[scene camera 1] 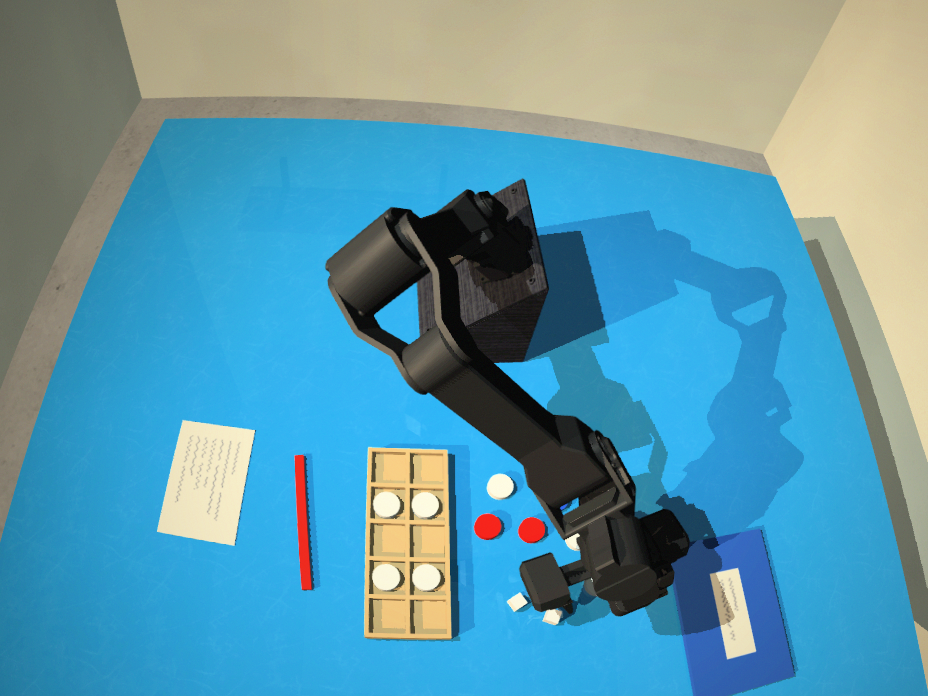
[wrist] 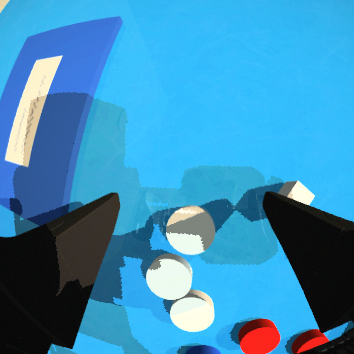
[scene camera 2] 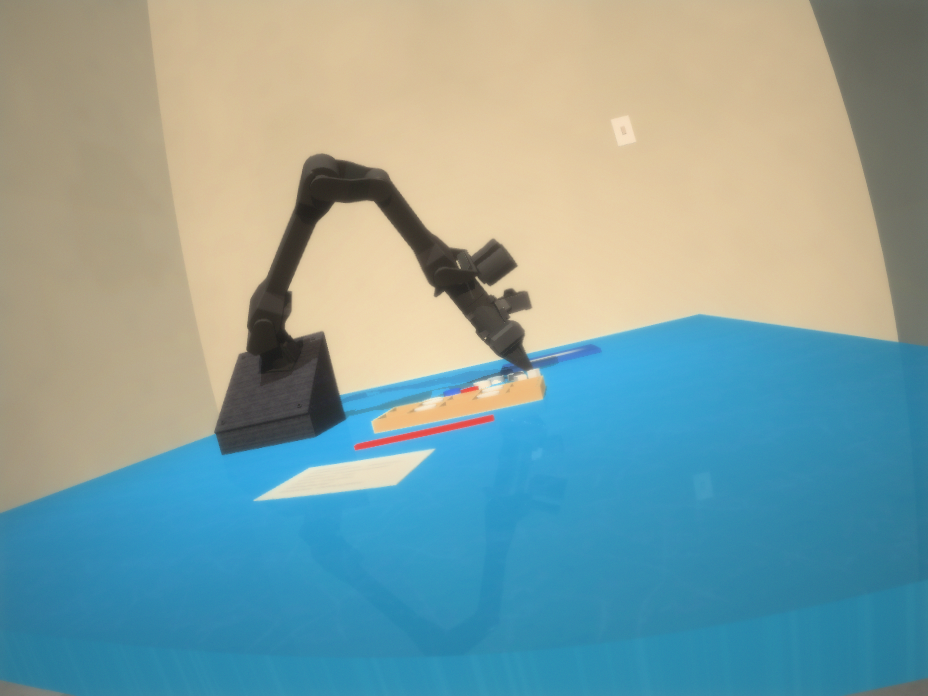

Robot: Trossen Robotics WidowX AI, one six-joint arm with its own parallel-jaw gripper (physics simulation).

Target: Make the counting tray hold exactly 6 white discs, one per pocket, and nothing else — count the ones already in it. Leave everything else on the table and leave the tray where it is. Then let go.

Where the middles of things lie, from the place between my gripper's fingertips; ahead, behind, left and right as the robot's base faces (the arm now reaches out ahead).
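The red stick [scene camera 1: 304, 557] is 37 cm to the right of my hand, 6 cm behind it and 2 cm below it. As for the wooden counting tray [scene camera 1: 405, 541], my hand is 24 cm to the left of it, 5 cm past it and 1 cm above it. Going by their middles, the wooden counting tray is the nearest to my hand of the things named here.
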